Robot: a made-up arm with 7 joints.
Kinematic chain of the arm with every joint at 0, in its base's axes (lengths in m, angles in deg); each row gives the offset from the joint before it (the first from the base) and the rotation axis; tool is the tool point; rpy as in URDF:
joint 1: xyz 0 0 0 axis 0.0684 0.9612 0.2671
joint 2: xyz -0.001 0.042 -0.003 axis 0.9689 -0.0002 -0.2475
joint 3: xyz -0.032 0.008 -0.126 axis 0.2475 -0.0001 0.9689
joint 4: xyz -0.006 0 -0.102 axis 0.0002 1 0
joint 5: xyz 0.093 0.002 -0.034 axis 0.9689 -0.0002 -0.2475
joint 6: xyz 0.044 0 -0.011 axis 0.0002 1 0
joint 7: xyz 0.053 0 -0.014 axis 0.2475 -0.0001 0.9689
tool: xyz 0 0 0 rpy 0 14.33 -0.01
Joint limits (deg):
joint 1: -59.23..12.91
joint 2: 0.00..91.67
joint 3: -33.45..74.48
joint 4: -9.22..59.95
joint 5: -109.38..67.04
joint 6: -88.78..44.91
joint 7: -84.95..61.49
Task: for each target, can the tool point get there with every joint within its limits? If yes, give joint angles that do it. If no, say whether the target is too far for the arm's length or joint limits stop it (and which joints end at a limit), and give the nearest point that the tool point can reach.
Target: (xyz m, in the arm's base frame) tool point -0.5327 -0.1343 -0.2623
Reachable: no: too far | nearest point -0.2057 0.1250 -0.3156 | short by 0.421 m
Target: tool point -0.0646 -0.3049 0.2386
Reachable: no: joint limits stop it (at a limit: joint 1, joint 2, joint 3, joint 4) | nearest point 0.1980 -0.1216 -0.0365 | short by 0.422 m
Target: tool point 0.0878 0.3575 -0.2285
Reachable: yes | joints -12.92 30.54 59.36 36.53 -80.35 -16.94 34.19
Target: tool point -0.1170 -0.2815 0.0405
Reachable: no: joint limits stop it (at a limit: joint 1, joint 2, joint 3, joint 4) | nearest point 0.1854 -0.1224 -0.0572 | short by 0.355 m
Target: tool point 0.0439 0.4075 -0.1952
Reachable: yes | joints 7.20 69.26 -15.07 50.46 1.72 10.84 40.68
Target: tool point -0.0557 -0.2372 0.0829
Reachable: no: joint limits stop it (at a limit: joint 1, joint 2, joint 3, joint 4) | nearest point 0.1877 -0.1193 -0.0483 | short by 0.301 m
